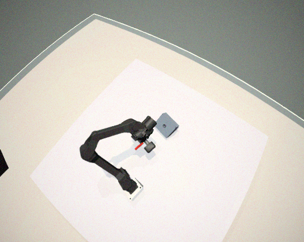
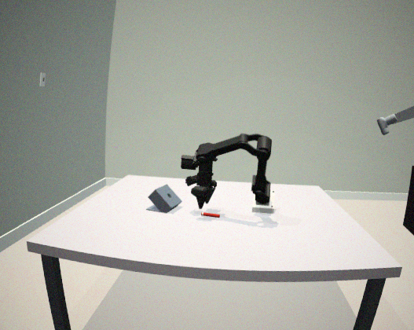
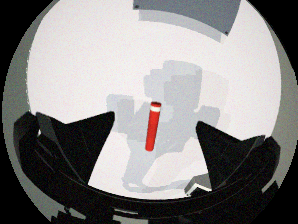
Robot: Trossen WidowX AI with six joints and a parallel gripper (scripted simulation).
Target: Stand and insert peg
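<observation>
My gripper tip is 2 cm past the red peg and 4 cm above it. Round my gripper tip: grey sloped panel: 19 cm ahead, 4 cm to the right.
</observation>
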